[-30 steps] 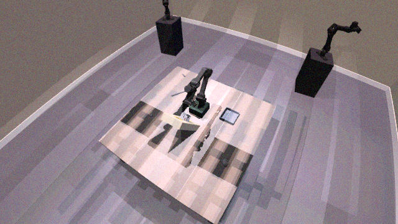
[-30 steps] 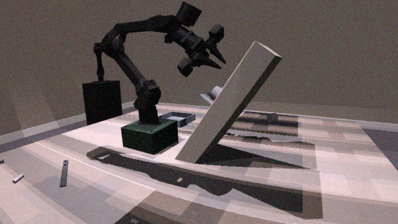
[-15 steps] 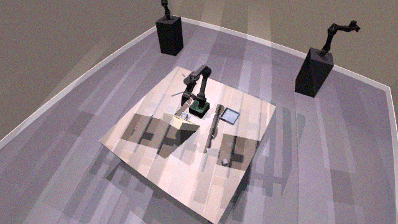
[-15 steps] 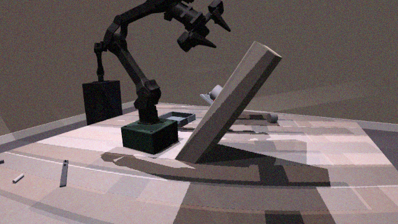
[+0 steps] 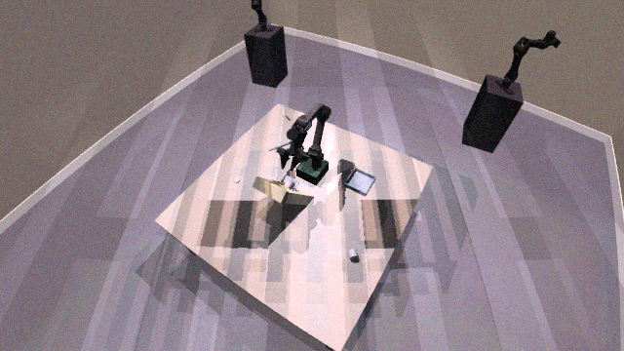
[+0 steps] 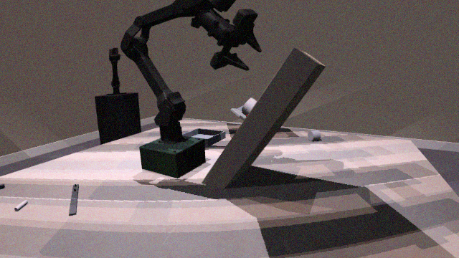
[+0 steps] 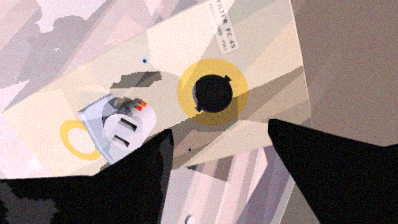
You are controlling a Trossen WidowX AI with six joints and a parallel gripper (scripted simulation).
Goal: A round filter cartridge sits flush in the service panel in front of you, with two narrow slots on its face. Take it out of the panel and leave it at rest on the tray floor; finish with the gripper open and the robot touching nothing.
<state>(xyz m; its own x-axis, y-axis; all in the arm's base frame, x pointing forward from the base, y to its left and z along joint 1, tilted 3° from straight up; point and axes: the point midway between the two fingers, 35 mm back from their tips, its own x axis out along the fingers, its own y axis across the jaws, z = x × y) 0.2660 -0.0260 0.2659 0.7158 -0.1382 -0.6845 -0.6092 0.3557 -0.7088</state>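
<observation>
Now: gripper tip 12 cm above the filter cartridge and 1 cm past it. From my gripper tip the other things lie so: small white rod (49 cm behind, 38 cm to the right, 32 cm below); then blue-grey tray (33 cm to the left, 31 cm below, 31 cm behind); then service panel (14 cm below, 3 cm ahead, 1 cm to the right).
</observation>
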